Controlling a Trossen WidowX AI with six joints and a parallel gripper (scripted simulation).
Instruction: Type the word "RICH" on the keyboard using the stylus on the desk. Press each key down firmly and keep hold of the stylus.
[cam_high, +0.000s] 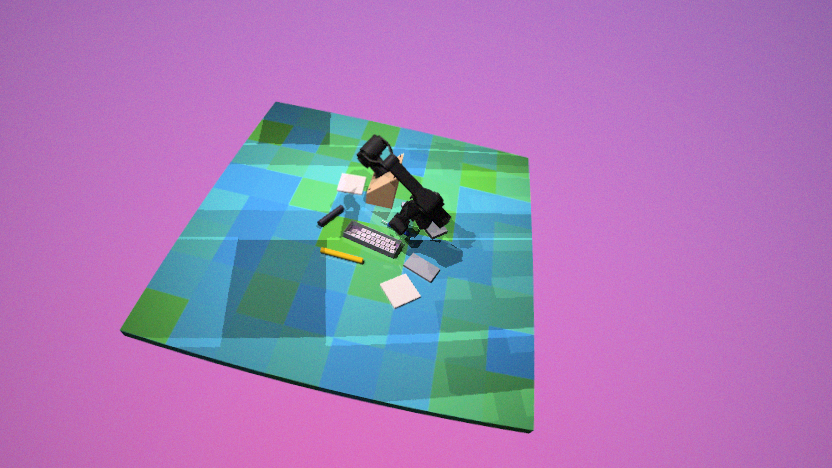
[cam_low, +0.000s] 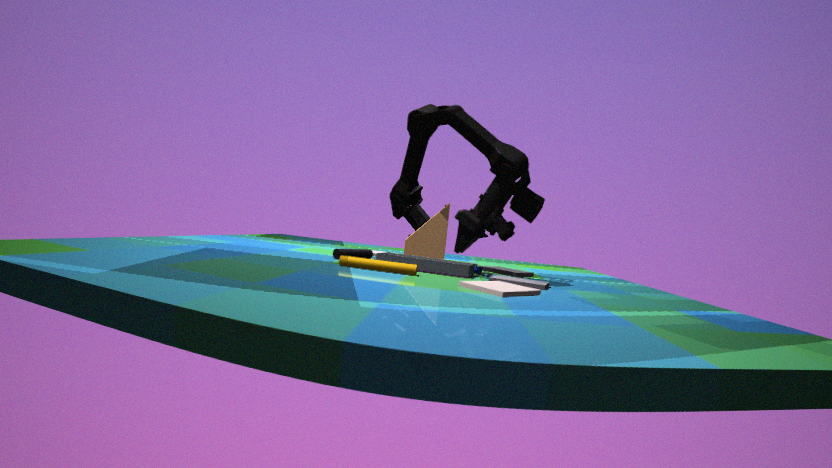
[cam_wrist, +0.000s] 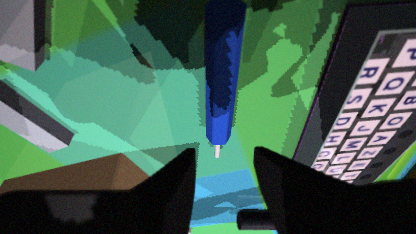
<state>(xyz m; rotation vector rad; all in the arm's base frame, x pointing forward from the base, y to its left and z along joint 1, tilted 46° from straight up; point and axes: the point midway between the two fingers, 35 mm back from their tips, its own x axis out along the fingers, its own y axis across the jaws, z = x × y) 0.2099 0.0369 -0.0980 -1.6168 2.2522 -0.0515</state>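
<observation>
Now: gripper tip 4 cm above the stylus, 2 cm to the left of it and 1 cm past it. The rest, counted from my gripper tip: yellow bar: 17 cm to the right, 17 cm ahead, 3 cm below.
</observation>
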